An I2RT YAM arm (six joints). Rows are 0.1 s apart.
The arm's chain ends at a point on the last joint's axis. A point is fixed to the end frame.
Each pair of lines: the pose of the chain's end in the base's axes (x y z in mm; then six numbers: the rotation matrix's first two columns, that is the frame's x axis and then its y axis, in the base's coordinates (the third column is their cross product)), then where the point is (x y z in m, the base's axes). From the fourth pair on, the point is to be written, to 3 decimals.
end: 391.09, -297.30, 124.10, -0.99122, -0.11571, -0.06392, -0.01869, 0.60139, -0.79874
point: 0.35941 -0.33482 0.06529
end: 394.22, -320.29, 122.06, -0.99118, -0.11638, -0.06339, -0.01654, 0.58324, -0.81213
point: 0.36264 -0.35910 0.06405
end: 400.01, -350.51, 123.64, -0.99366, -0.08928, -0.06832, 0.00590, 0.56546, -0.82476
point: 0.36772 -0.38967 0.06625
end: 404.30, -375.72, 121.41, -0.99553, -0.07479, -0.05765, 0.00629, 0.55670, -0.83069
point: 0.371 -0.415 0.065
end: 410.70, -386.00, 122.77, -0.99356, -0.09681, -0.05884, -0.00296, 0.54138, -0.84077
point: 0.378 -0.427 0.067
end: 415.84, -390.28, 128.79, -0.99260, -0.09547, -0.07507, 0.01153, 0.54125, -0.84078
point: 0.384 -0.431 0.072
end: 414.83, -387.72, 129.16, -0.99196, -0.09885, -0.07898, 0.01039, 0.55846, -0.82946
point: 0.384 -0.428 0.072
